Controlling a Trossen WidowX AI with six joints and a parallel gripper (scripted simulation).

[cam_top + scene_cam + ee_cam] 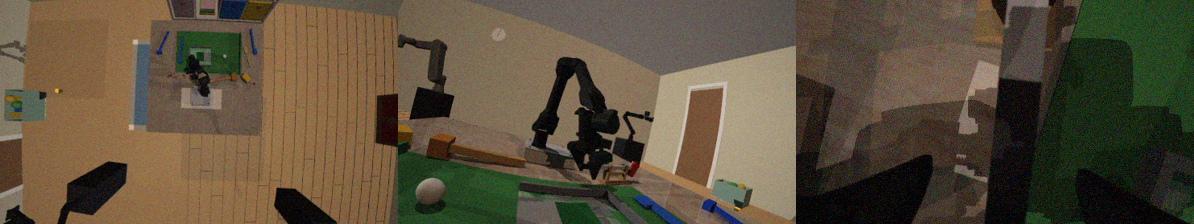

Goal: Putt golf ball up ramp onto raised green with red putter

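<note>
The red putter lies 40 mm behind my gripper tip, 110 mm to the left of it and 30 mm above it. From my gripper tip the other things lie so: small wooden stand 40 mm behind, 130 mm to the left; white golf ball 230 mm ahead, 340 mm to the right, 10 mm below; yellow block 20 mm ahead, 610 mm to the right, 10 mm below.
</note>
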